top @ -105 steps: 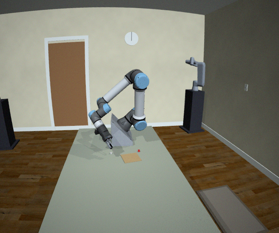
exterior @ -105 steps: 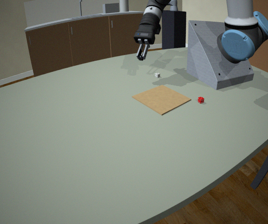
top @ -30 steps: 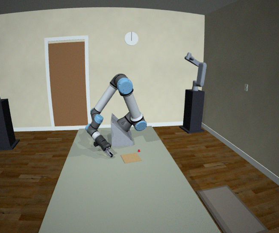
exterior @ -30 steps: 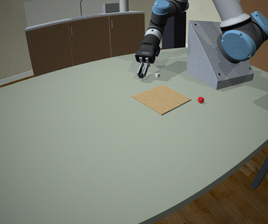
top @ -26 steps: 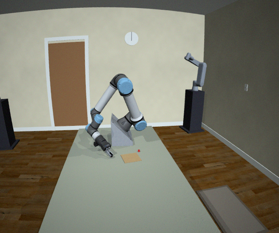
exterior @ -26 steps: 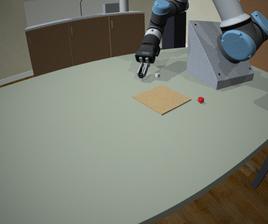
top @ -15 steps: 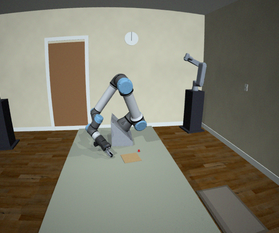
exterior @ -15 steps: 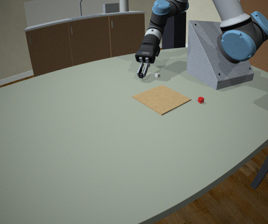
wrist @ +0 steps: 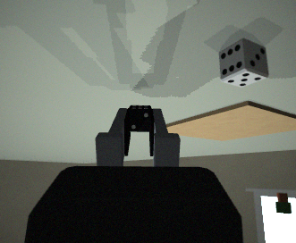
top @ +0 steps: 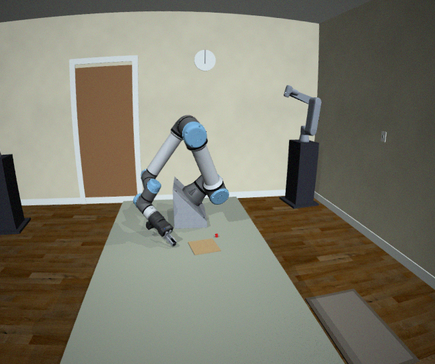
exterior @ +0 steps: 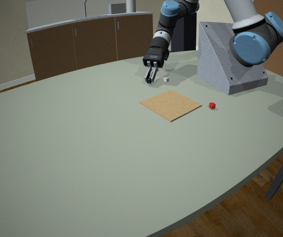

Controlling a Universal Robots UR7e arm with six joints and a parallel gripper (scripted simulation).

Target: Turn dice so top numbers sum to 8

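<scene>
Right now the white die is 70 mm behind my hand, 10 mm to the left of it and 20 mm below it. The rest, counted from my hand: tan mat (40 mm ahead, 160 mm to the left, 30 mm below); red die (50 mm behind, 260 mm to the left, 20 mm below).
</scene>
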